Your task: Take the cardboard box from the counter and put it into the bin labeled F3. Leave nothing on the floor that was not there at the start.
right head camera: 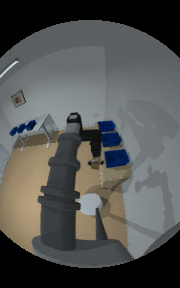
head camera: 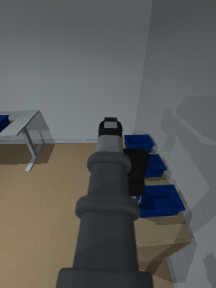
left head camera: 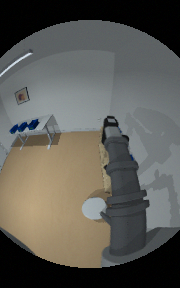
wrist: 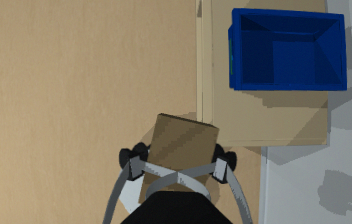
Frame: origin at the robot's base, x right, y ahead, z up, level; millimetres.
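Seen in the pictures: gripper, between the fingertips: [right head camera: 95, 163] [wrist: 177, 155]; robot's base, origin of its link: [right head camera: 90, 203] [left head camera: 93, 207].
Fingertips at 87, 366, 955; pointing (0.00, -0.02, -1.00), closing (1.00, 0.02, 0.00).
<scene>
Offsets run from my fingertips to a thing's top centre, as dx, dy, dz. "spot": to the spot under its first point.
The brown cardboard box {+0, +1, +51} [wrist: 184, 136] [right head camera: 96, 164] is held between the two fingers of my gripper [wrist: 177, 155] in the wrist view. It hangs above the floor, left of the near end of a wooden cabinet. Three blue bins stand in a row on the cabinet: a near bin {+274, +212, -253} [head camera: 161, 201] [right head camera: 117, 158] [wrist: 325, 52], a middle bin {+254, +559, -253} [head camera: 157, 166] [right head camera: 111, 139] and a far bin {+234, +907, -253} [head camera: 139, 142] [right head camera: 106, 126]. The near bin is ahead and to the right of the box in the wrist view. No bin label is readable, so I cannot tell which bin is F3.
The wooden cabinet {spot: +280, +21, -373} [head camera: 162, 232] [right head camera: 115, 176] [wrist: 280, 120] stands along the right wall. A white table [head camera: 26, 120] [left head camera: 46, 122] [right head camera: 43, 121] with blue bins stands at the far left. A round white disc [left head camera: 94, 208] [right head camera: 91, 204] shows low, beside the arm.
</scene>
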